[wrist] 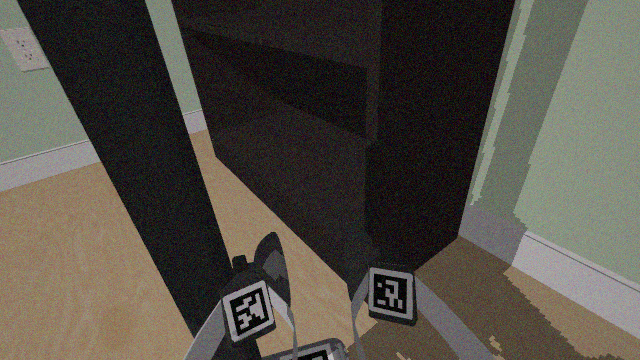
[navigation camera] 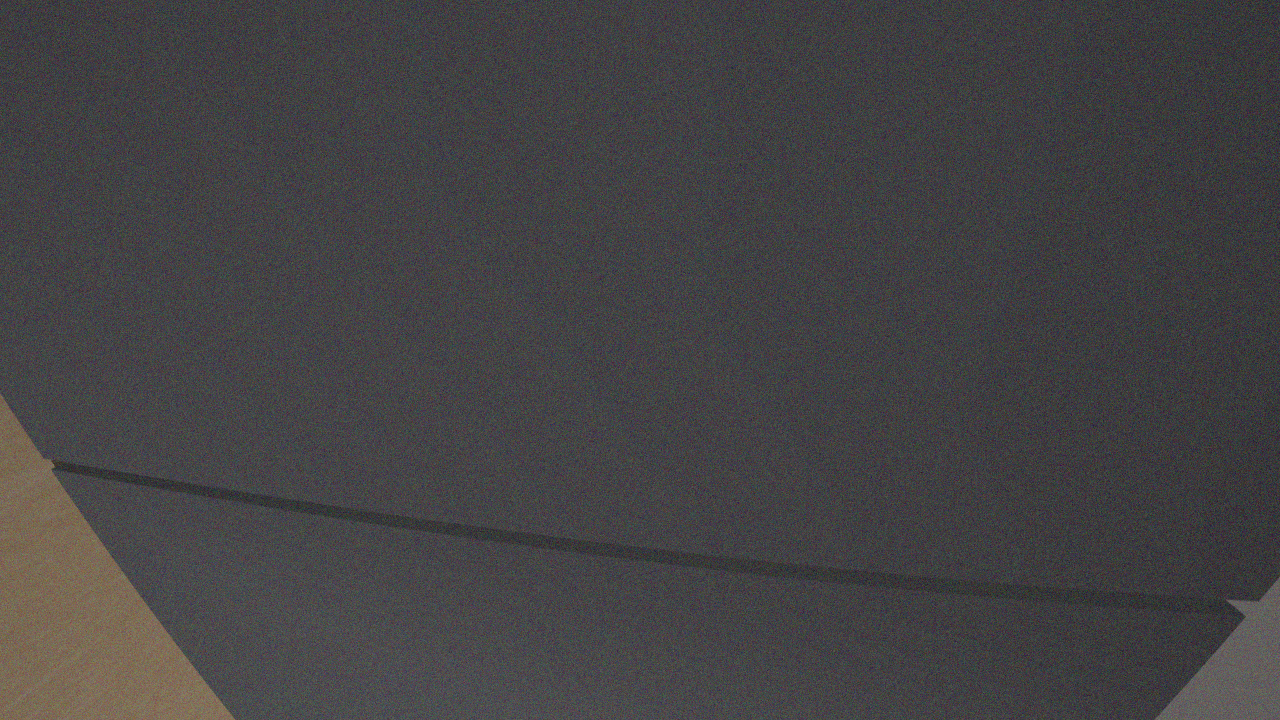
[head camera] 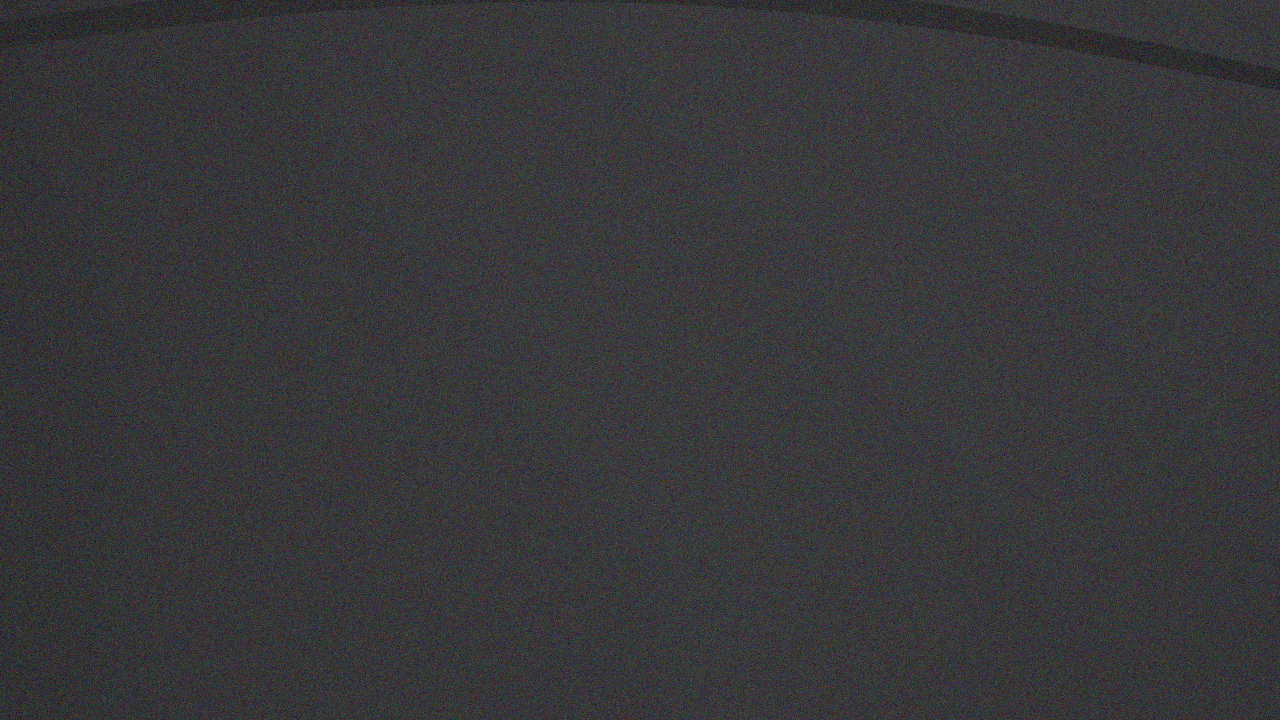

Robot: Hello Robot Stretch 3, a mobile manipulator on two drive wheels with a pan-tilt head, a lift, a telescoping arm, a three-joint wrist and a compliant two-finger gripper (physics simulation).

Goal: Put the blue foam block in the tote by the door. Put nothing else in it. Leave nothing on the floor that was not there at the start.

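Frame: origin at the robot's base, x back, y left, z down, level; metres.
Where they show: gripper, fingertip midpoint: [wrist: 314,252].
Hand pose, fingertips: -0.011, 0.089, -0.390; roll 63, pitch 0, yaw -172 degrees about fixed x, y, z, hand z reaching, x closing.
Observation:
After its pixels a point has its place, as x, y, z.
My gripper [wrist: 314,252] @[-0.011, 0.089, -0.390] is open in the wrist view, its two fingers apart at the lower middle. Wood floor shows in the gap between them, and I see nothing held. The right fingertip is dark against a dark cabinet [wrist: 425,125] @[-0.229, 0.332, -0.336] and hard to make out. The blue foam block, the tote and the door do not show in the head, navigation or wrist view.
The cabinet stands beyond the fingers, near a green wall [wrist: 595,125] @[-0.475, 0.278, -0.317]. A black post [wrist: 135,130] slants down at the left. Wood floor [wrist: 60,250] @[0.536, 0.655, 0.000] [navigation camera: 80,608] @[0.509, -0.598, 0.000] shows. A large dark grey surface [head camera: 626,358] @[-0.029, -0.454, -1.257] [navigation camera: 626,268] @[-0.150, -0.403, -1.177] with a darker seam fills most of the head and navigation views.

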